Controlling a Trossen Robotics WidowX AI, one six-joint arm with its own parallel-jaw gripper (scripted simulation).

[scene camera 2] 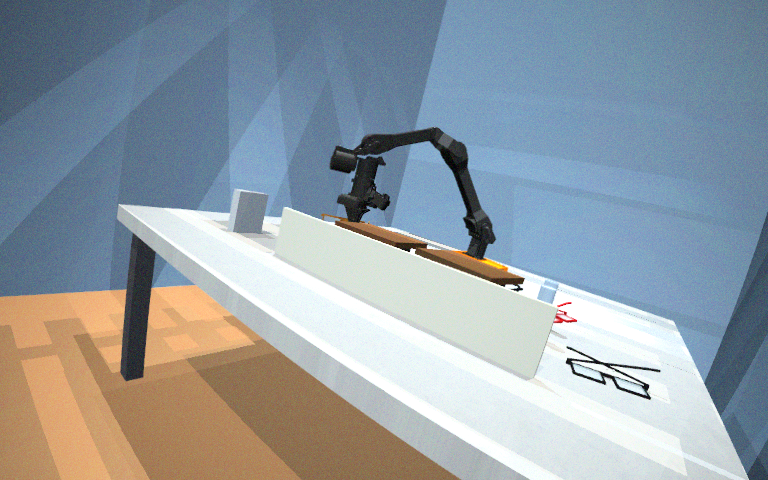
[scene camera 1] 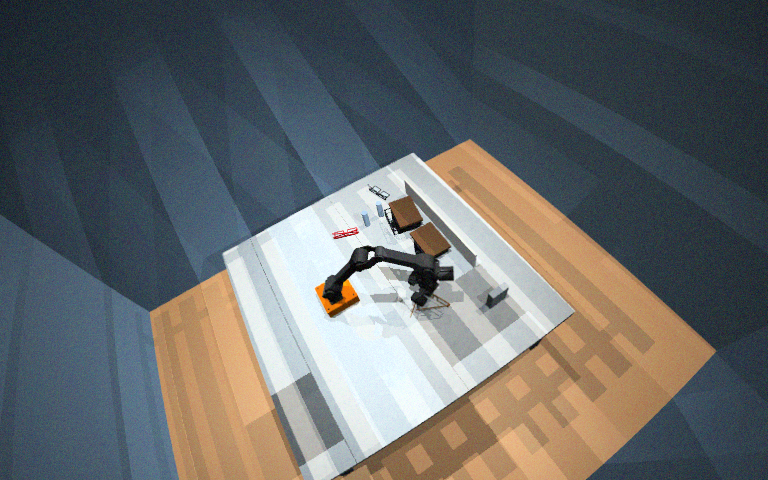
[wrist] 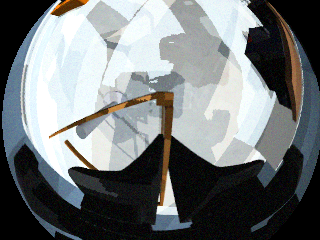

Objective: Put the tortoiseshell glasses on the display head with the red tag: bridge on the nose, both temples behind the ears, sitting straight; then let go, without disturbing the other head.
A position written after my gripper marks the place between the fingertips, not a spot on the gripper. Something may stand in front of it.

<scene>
In view: my gripper (scene camera 2: 352, 230), a grey box (scene camera 2: 247, 211), a long white panel (scene camera 2: 512, 329), a display head (scene camera 2: 405, 243), a small peg (wrist: 83, 130) and a display head (scene camera 2: 452, 259).
My gripper shows as well in the wrist view (wrist: 164, 138). The long white panel is seen too in scene camera 1 (scene camera 1: 463, 248) and in the wrist view (wrist: 277, 137). The wrist view misses the grey box, which is hidden by my gripper.
</scene>
